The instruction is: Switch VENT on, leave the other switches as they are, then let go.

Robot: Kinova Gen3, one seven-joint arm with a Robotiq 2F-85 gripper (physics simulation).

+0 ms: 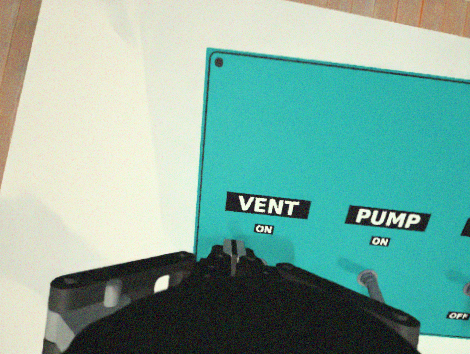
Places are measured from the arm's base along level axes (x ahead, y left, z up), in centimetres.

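Pixels of known places: gripper, between the fingertips: [231, 253].
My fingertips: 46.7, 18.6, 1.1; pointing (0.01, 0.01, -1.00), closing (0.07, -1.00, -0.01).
Ahead of a thing's pixels: the offset from my fingertips to its top centre, as dx, dy, dz. "spot": to the spot under its first point. Level surfaces: height alone.
The teal panel {spot: +10.8, -5.0, -3.7} [310, 130] carries a VENT label {+3.4, -3.0, -5.9} [268, 205] with an ON mark {spot: +0.9, -3.2, -7.1} [264, 229] under it. My gripper [231, 253] is shut and empty, its fingertips below and left of that ON mark. The VENT switch is almost wholly hidden behind the gripper; a small light bit shows just right of the fingers, and which way its lever points cannot be seen. The PUMP switch {-3.9, -15.6, -4.6} [369, 281] stands to the right, its lever pointing down, away from its ON mark [379, 241]. Part of a third switch {spot: -1.6, -26.7, -8.6} [467, 289] shows at the right edge.
The PUMP label {+4.4, -14.9, -5.9} [388, 218] is right of the VENT label. An OFF mark {spot: -5.1, -27.6, -10.0} [457, 315] is below the third switch. A dark screw {+14.4, +3.9, -2.1} [218, 62] is at the panel's upper left corner. The panel lies on a pale surface {dz -17.2} [90, 125], with wooden planks beyond at the top and left.
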